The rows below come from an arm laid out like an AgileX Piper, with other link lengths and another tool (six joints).
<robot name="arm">
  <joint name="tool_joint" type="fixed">
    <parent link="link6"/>
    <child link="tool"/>
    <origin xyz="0.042 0.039 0.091" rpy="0 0.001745 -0.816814"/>
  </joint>
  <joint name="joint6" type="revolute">
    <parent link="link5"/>
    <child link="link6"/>
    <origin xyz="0.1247 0 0" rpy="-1.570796 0 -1.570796"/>
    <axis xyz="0 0 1"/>
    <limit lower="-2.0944" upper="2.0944"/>
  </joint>
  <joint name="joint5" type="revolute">
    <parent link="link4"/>
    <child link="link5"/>
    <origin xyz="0 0 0" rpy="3.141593 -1.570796 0"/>
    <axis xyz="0 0 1"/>
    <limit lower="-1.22" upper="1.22"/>
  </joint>
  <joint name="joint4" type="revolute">
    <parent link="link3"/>
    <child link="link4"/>
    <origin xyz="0.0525 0.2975 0" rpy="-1.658 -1.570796 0"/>
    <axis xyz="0 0 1"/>
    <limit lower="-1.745" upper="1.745"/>
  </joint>
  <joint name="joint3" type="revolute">
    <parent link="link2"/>
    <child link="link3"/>
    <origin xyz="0.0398 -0.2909 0" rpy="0 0 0"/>
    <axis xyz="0 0 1"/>
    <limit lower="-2.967" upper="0"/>
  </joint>
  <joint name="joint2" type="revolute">
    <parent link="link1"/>
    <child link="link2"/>
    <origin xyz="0 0 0" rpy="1.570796 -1.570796 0"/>
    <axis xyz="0 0 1"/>
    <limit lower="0" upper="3.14"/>
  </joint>
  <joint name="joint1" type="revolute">
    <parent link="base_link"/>
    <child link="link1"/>
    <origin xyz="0 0 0.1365" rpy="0 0 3.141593"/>
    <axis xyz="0 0 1"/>
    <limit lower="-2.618" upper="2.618"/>
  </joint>
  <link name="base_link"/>
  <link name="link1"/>
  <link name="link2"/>
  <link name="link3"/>
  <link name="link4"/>
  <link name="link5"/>
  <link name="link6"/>
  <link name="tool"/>
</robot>
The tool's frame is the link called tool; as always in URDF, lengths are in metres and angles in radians.
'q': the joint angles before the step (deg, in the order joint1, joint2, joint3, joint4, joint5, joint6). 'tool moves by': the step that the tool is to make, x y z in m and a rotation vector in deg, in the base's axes. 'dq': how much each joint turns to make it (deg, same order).
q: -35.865, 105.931, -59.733, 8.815, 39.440, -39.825
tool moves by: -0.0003, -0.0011, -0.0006, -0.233, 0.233, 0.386
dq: -0.084, 0.160, -0.131, -0.391, 0.044, -0.211
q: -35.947, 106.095, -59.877, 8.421, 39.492, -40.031
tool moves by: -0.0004, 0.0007, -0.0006, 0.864, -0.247, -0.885
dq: -0.198, 0.062, -0.026, 1.084, 0.276, 0.005
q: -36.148, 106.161, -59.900, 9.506, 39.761, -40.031
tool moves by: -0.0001, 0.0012, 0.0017, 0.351, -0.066, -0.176
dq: 0.007, -0.266, -0.044, 0.357, 0.469, 0.007
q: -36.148, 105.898, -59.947, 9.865, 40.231, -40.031
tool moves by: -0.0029, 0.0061, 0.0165, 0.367, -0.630, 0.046
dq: 0.124, -2.953, 0.610, 0.564, 2.082, 0.000
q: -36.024, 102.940, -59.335, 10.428, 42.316, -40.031
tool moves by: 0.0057, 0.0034, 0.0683, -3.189, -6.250, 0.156
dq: 0.352, -9.090, -0.133, 0.997, 2.331, 0.004
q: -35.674, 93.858, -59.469, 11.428, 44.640, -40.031
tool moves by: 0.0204, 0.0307, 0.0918, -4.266, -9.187, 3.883
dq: 4.160, -9.887, -2.591, 1.345, 2.486, 0.236
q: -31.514, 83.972, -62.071, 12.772, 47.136, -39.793
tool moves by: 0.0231, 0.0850, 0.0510, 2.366, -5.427, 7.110
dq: 10.775, -5.866, -1.696, 2.271, 3.009, 4.471
